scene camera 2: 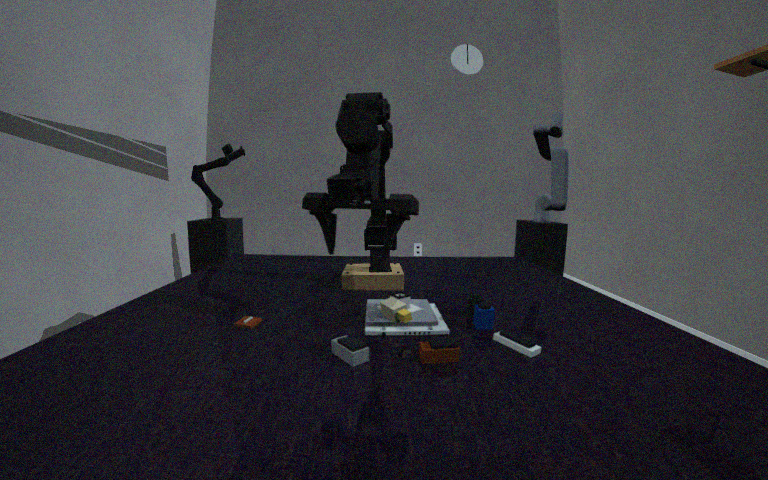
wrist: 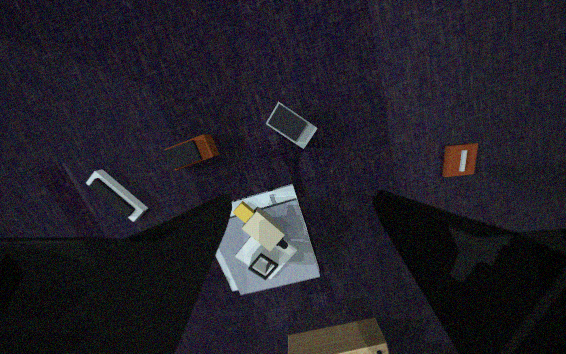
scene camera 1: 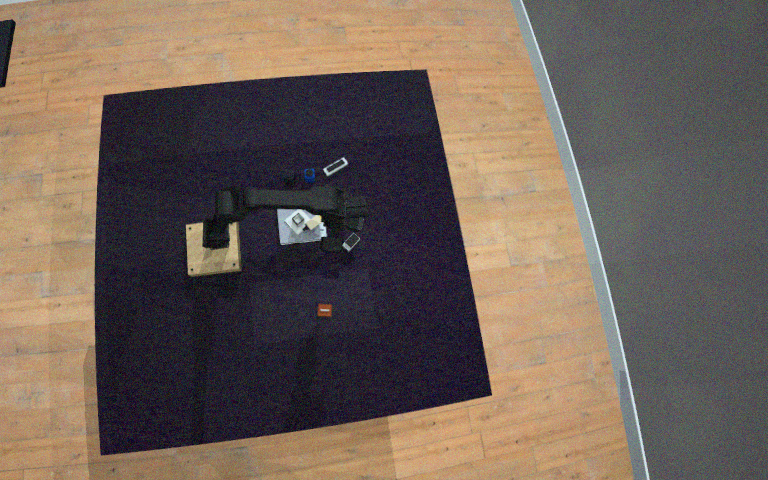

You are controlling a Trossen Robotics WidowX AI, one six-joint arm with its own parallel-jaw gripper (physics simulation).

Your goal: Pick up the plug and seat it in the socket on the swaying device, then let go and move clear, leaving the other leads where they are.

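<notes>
A cream block with a yellow end and a short black stub, which looks like the plug [scene camera 1: 312,223] [scene camera 2: 392,308] [wrist: 263,230], lies slanted over the pale grey device [scene camera 1: 288,238] [scene camera 2: 374,318] [wrist: 300,272]. Beside it on the device is a white pad [scene camera 1: 290,221] [wrist: 288,251] with a black-rimmed square, which looks like the socket. The device's upper plate sits askew on its white base. My gripper [scene camera 1: 342,232] [scene camera 2: 361,250] [wrist: 301,198] is open and empty, high above the device; in the wrist view the plug appears near the left finger. Leads are too dark to make out.
Around the device are a grey block [scene camera 1: 351,241] [scene camera 2: 350,350] [wrist: 287,123], an orange block [scene camera 2: 439,353] [wrist: 206,146], a white bar [scene camera 1: 335,166] [scene camera 2: 516,344] [wrist: 120,192] and a blue block [scene camera 1: 309,174] [scene camera 2: 484,317]. An orange square [scene camera 1: 320,313] [scene camera 2: 248,322] [wrist: 452,160] lies farther off.
</notes>
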